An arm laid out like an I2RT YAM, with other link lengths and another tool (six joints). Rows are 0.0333 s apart.
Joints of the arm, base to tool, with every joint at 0 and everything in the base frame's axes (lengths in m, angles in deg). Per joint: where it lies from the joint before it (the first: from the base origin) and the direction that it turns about. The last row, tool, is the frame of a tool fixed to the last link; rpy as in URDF.
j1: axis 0 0 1 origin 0 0 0.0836
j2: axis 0 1 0 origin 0.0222 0.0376 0.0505
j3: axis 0 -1 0 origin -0.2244 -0.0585 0
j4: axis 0 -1 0 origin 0.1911 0.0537 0.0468
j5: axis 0 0 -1 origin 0.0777 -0.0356 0.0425
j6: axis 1 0 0 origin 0.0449 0 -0.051
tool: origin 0.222 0.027 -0.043 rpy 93.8 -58.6 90
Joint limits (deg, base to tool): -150..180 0..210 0..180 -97..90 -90..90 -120..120
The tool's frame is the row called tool.
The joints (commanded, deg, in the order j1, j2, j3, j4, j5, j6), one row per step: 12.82, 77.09, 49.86, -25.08, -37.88, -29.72; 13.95, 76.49, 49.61, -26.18, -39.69, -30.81; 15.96, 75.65, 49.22, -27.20, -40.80, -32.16; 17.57, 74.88, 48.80, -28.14, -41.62, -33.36; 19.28, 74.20, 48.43, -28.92, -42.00, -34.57; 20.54, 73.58, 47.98, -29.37, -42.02, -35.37; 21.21, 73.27, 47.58, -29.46, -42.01, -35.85; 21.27, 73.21, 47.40, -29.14, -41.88, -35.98; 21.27, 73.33, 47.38, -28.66, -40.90, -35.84
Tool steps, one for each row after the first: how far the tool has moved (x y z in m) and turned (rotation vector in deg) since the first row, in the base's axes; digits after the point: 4 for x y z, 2 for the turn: -0.0139, 0.0085, 0.0027, 0.88, 0.28, 2.90; -0.0298, 0.0175, 0.0043, 1.21, 0.08, 6.40; -0.0434, 0.0237, 0.0050, 1.39, -0.06, 9.23; -0.0554, 0.0286, 0.0048, 1.26, -0.40, 11.90; -0.0639, 0.0312, 0.0038, 1.01, -0.71, 13.66; -0.0685, 0.0324, 0.0026, 0.85, -0.89, 14.62; -0.0677, 0.0324, 0.0021, 0.76, -1.21, 14.69; -0.0632, 0.0305, 0.0001, 0.09, -1.63, 14.05
